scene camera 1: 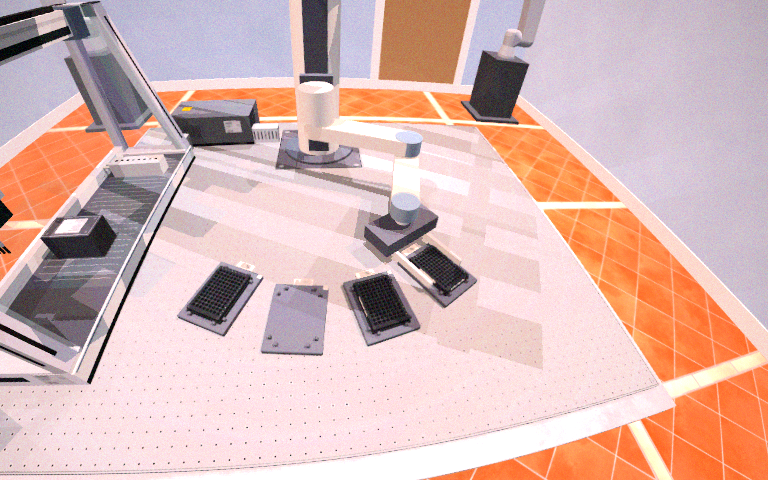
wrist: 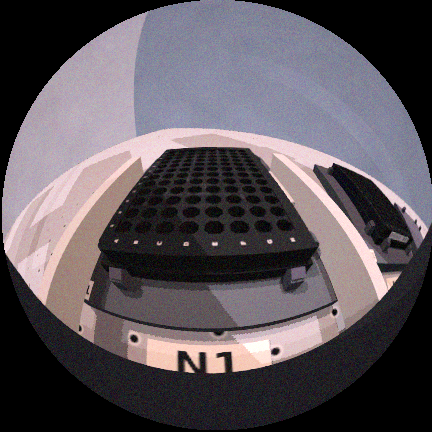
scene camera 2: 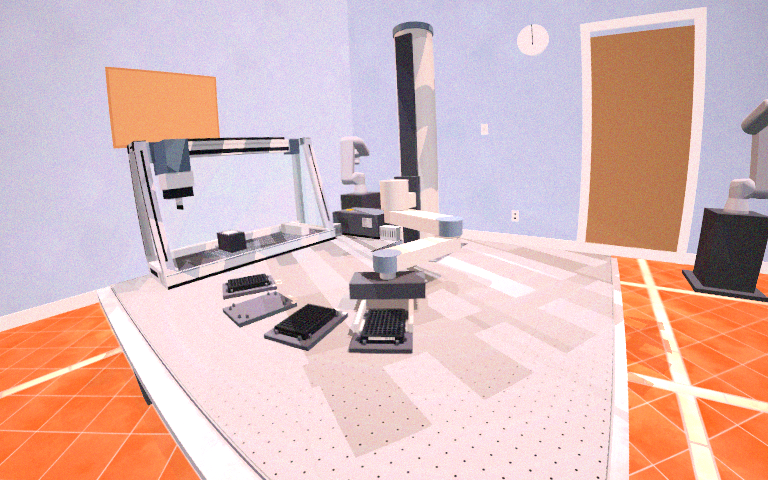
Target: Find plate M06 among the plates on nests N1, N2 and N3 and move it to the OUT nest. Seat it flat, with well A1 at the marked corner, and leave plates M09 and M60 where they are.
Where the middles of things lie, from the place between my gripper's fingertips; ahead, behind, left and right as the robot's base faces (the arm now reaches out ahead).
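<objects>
Nest labelled OUT (scene camera 1: 296, 322): 7 cm ahead of my hand, 35 cm to the right of it, 1 cm below it. Nest N2 (scene camera 1: 371, 339): 5 cm ahead of my hand, 17 cm to the right, 1 cm below. Nest labelled N1 (scene camera 2: 355, 347): 1 cm to the right of my hand, 2 cm behind, 1 cm below.
</objects>
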